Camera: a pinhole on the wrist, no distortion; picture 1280 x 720 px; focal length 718.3 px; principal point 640.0 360.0 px. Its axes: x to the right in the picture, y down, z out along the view. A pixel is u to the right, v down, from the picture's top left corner.
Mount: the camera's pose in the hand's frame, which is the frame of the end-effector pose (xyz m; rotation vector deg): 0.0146 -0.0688 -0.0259 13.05 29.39 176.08
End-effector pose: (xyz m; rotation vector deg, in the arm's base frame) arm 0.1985 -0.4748 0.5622 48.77 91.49 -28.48
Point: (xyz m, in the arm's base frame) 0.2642 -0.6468 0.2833
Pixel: 154.1 674.0
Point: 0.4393 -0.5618 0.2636
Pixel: 271.4 277.7
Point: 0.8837 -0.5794 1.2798
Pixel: outside the picture
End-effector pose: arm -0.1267 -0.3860 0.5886 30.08 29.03 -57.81
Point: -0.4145 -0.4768 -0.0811
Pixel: behind the camera
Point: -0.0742 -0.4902 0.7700
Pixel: 849.5 304.0
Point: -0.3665 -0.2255 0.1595
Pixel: behind the camera
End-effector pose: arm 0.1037 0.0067 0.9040 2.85 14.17 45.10
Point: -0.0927 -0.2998 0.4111
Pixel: behind the camera
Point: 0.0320 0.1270 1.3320
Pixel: 843.5 196.1
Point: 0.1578 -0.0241 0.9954
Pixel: 854.4 477.6
